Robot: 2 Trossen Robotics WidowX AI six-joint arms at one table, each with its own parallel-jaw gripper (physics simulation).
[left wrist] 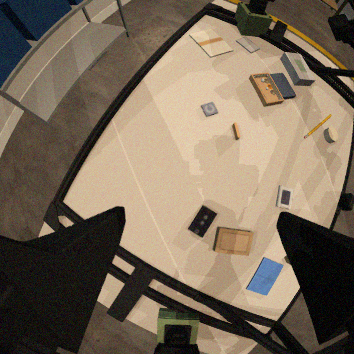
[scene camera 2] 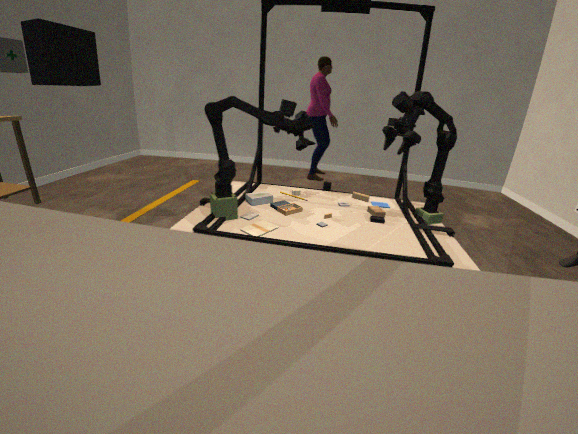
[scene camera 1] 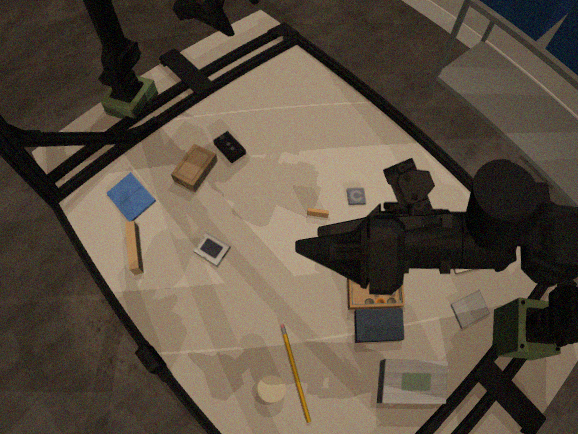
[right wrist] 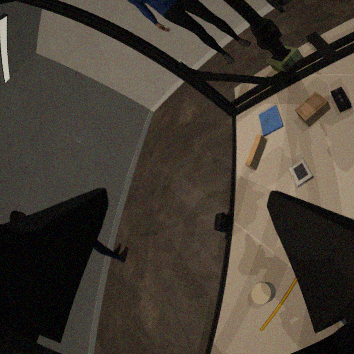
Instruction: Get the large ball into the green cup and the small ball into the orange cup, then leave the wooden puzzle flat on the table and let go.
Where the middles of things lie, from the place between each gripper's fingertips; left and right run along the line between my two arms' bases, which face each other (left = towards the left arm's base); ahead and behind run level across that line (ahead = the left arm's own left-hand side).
Now: the dark blue block (scene camera 1: pixel 371 325) 350 mm below my right hand, 150 mm to the right of it and 60 mm ahead of it. Also, from my right hand: wooden puzzle (scene camera 1: pixel 358 298) (350 mm below, 110 mm to the right, 110 mm ahead).
My left hand is 150 mm past the wooden puzzle, 390 mm to the left of it and 330 mm above it. The rest, counted from my left hand: dark blue block: 200 mm behind, 430 mm to the right, 330 mm below.
